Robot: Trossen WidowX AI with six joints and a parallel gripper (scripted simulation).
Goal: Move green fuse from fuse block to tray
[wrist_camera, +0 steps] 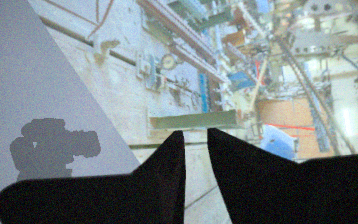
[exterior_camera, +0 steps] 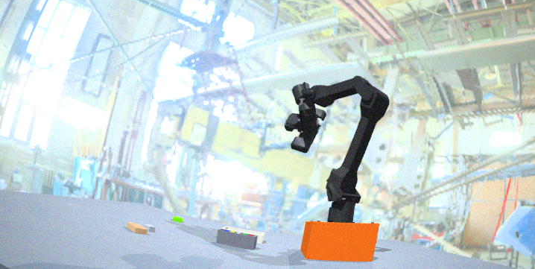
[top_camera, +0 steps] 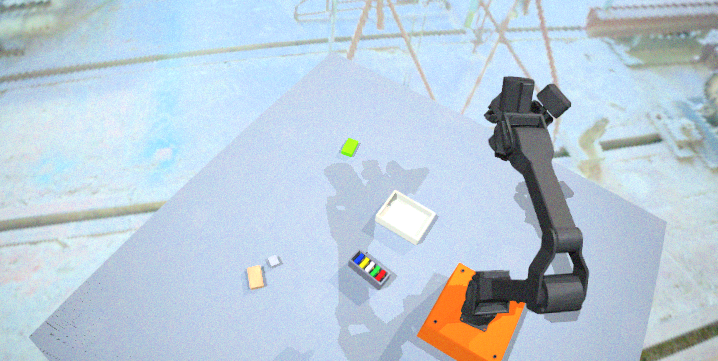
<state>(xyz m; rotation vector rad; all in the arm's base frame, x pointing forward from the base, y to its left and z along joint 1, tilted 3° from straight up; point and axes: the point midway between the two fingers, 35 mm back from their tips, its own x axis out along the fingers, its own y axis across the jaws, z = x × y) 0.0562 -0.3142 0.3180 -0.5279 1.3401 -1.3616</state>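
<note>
Now: the green fuse 36 cm below my gripper tip, 34 cm to the left of it and 20 cm ahead of it. Round my gripper tip: grey cube: 45 cm ahead, 43 cm to the left, 38 cm below; then tray: 38 cm below, 20 cm ahead, 15 cm to the left.
</note>
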